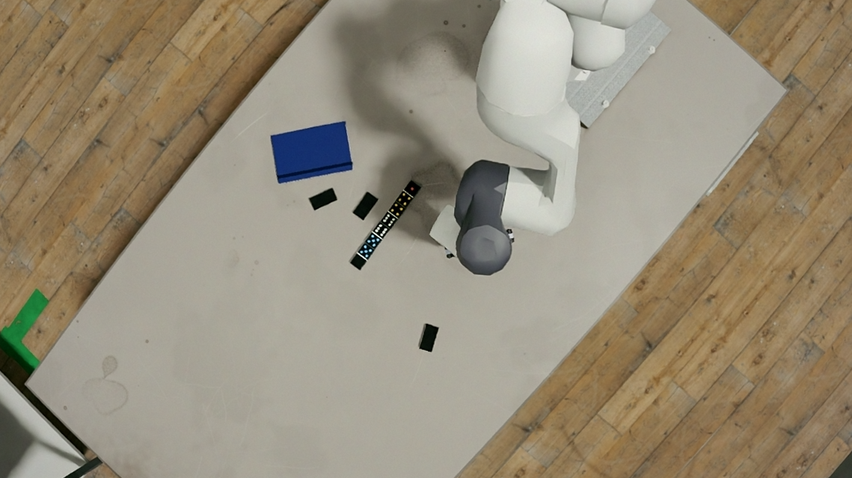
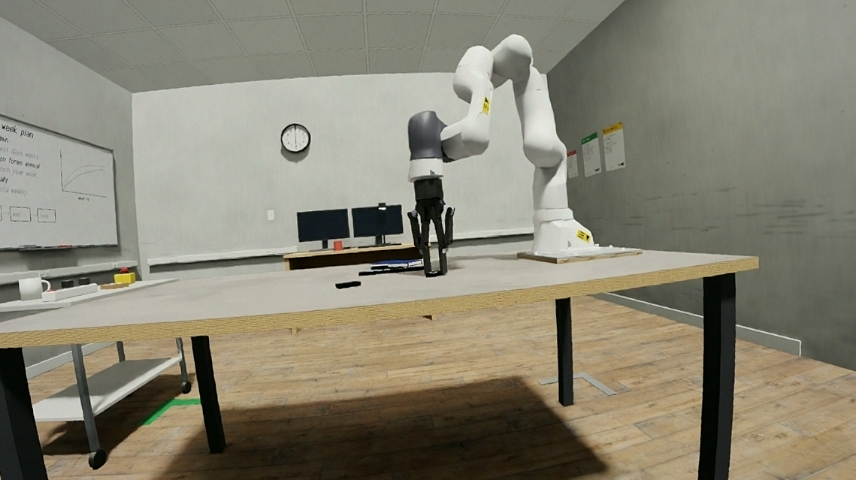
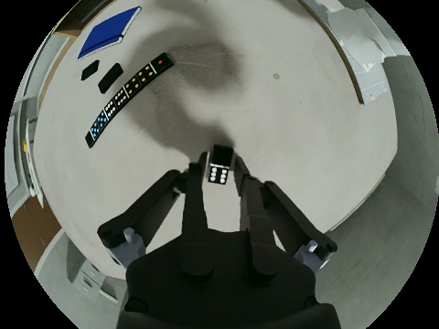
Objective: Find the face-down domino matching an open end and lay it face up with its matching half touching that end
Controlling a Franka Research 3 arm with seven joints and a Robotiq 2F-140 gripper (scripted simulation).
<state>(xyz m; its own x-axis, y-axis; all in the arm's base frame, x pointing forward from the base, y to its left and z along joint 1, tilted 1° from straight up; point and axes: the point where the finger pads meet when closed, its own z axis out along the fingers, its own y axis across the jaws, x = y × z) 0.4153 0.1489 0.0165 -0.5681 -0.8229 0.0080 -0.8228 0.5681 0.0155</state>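
My gripper is now 30 mm above the domino. The rest, counted from my hand: blue book 90 mm ahead, 400 mm to the right, 30 mm below.
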